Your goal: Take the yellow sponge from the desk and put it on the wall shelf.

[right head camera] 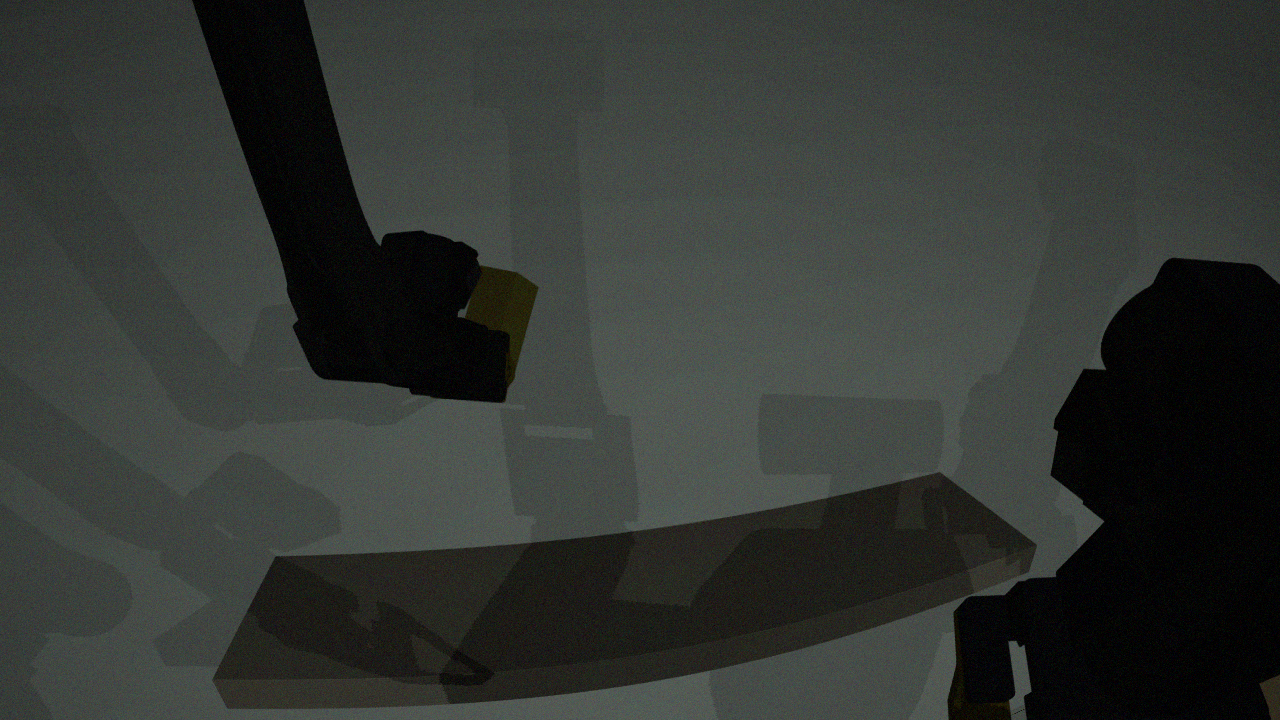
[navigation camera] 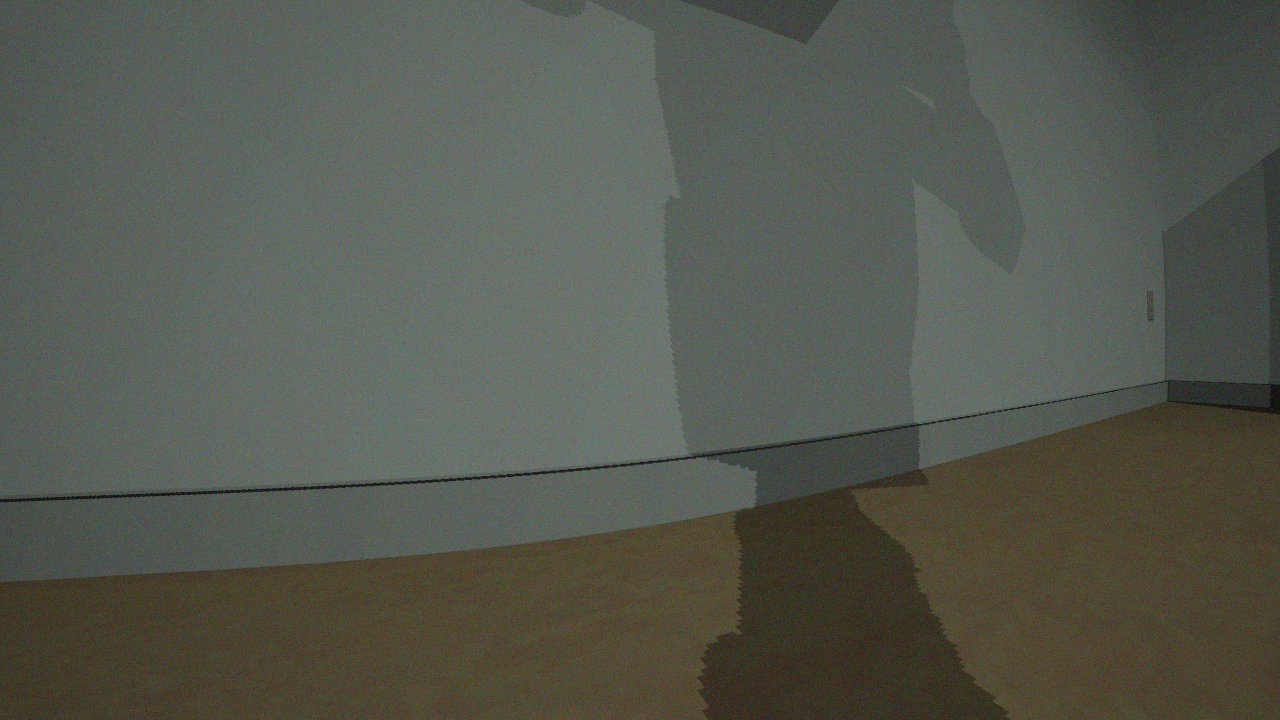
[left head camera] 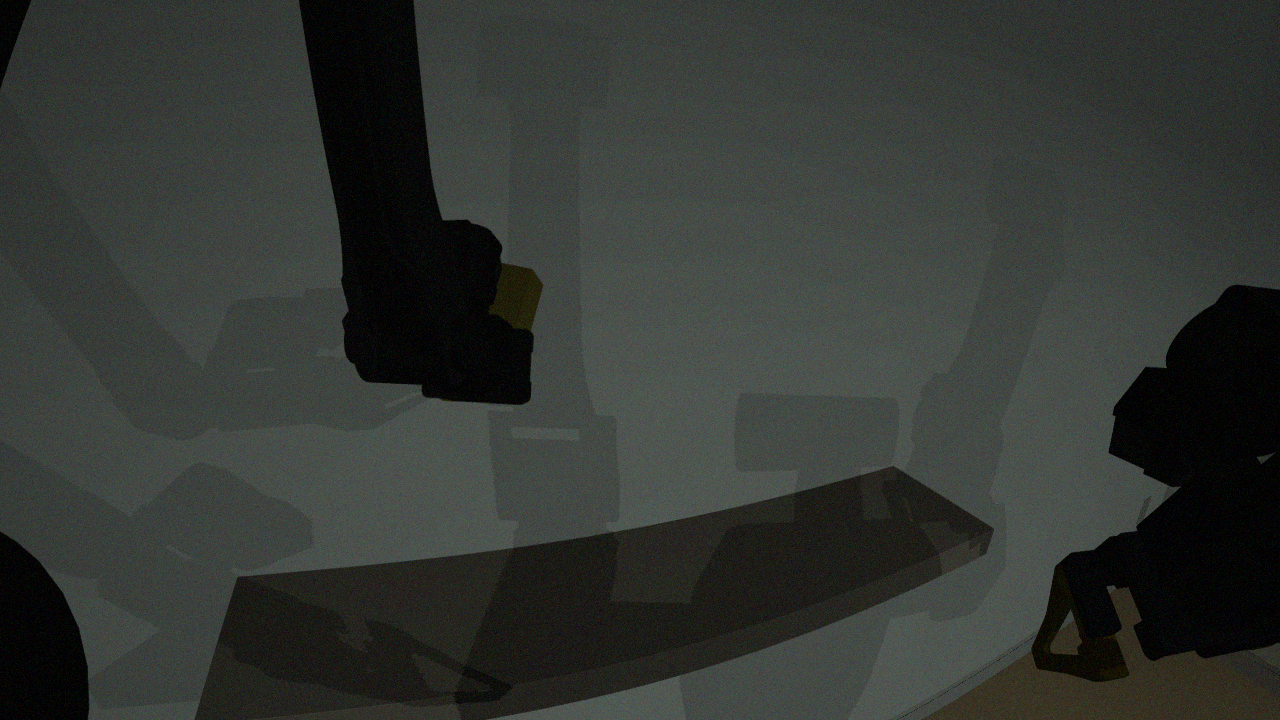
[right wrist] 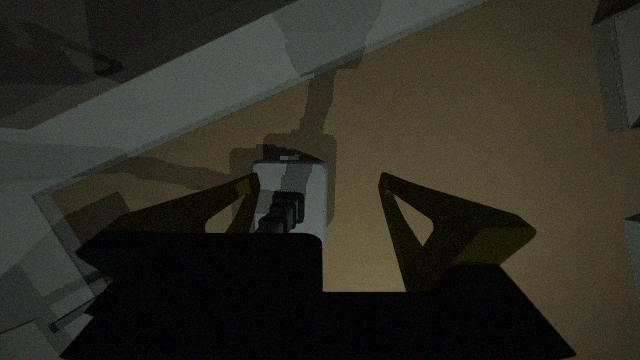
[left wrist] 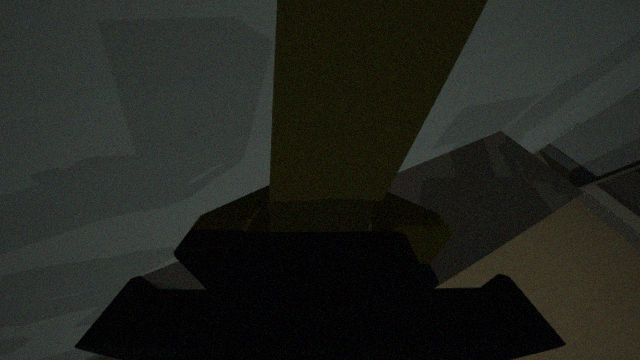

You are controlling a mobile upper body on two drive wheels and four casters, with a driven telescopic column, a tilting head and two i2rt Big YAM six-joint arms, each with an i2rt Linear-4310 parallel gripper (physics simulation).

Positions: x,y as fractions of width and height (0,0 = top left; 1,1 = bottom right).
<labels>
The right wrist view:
right gripper: 0.50,0.50
wall shelf: 0.10,0.17
</labels>
